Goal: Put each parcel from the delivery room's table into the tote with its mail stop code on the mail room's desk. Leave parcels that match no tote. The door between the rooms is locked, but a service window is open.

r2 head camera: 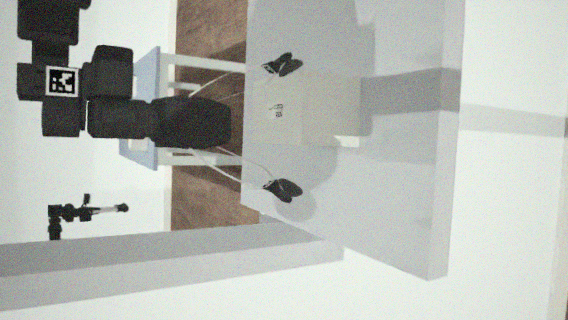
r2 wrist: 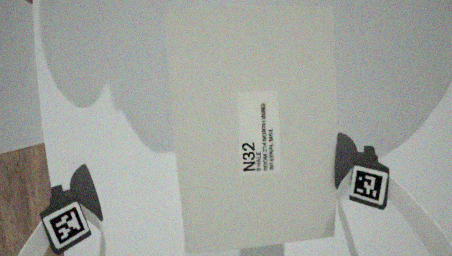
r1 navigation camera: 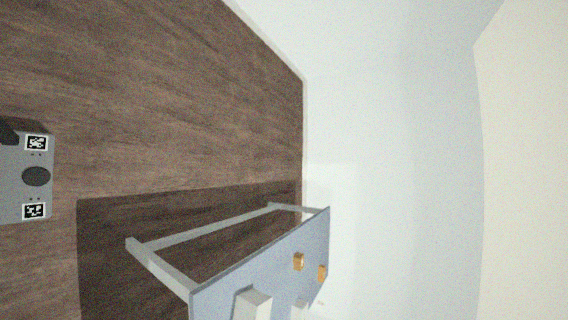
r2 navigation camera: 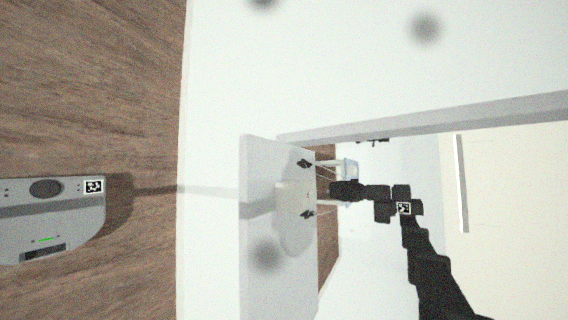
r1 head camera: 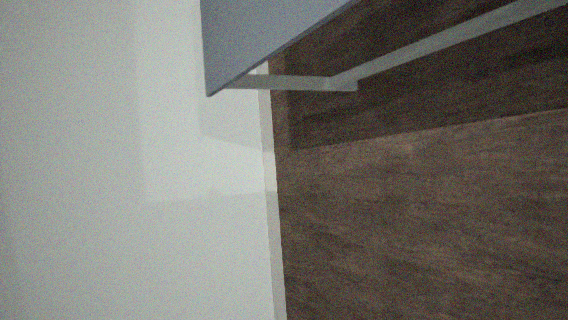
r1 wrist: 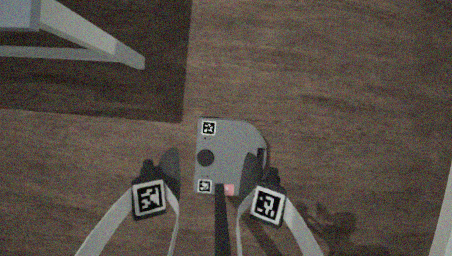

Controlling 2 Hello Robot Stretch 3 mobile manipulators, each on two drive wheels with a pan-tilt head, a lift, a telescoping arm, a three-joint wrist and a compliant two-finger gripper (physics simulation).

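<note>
A pale parcel labelled N32 lies on the service window's ledge. r2's gripper is wide open around it; in the r2 wrist view the right finger is close to the parcel's side and the left stands apart. r1's gripper is open and empty, above r1's base. The delivery table bears two orange parcels and two white parcels. No totes show.
r1's base stands near the delivery table's leg. A dark arm part shows through the window beyond its frame. r2's base stands on the wooden floor near the wall below the ledge.
</note>
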